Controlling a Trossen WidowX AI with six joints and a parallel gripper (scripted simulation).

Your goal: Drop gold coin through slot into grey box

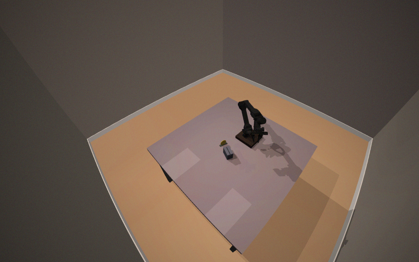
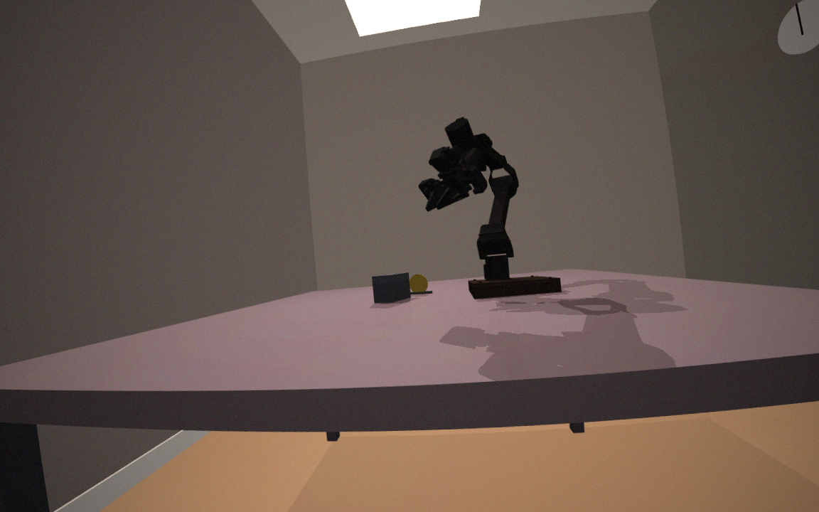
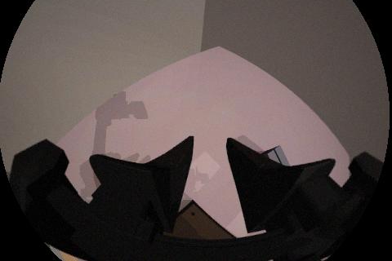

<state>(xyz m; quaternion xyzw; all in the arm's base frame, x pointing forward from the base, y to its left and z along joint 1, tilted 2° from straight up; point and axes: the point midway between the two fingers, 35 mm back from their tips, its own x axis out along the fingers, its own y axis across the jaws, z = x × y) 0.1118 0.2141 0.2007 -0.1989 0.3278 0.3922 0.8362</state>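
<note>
Now: gripper tip 29 cm to the left of the gold coin, 19 cm above it and 13 cm short of it.
</note>
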